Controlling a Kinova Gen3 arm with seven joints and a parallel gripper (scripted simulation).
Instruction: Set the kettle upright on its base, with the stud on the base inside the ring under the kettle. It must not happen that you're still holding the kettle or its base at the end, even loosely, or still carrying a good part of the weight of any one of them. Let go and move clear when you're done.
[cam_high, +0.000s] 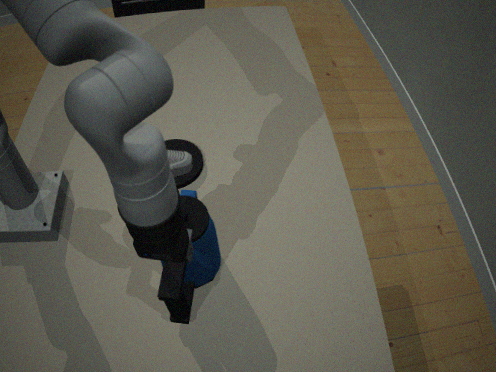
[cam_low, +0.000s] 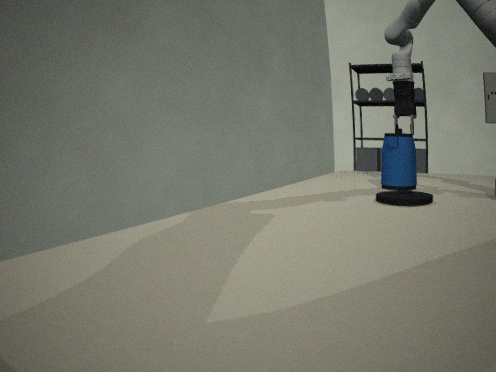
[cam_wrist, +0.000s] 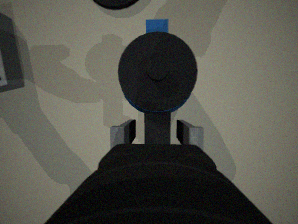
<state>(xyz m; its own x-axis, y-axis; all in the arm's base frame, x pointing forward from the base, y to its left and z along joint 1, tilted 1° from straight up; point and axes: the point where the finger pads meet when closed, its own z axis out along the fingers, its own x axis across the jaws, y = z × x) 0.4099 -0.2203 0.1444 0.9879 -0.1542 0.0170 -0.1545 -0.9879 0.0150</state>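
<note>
Now: hand 9 cm above the blue kettle, 3 cm to the right of it and 1 cm short of it. From my hand the other things lie so: base: 33 cm to the left, 17 cm below, 4 cm behind.
</note>
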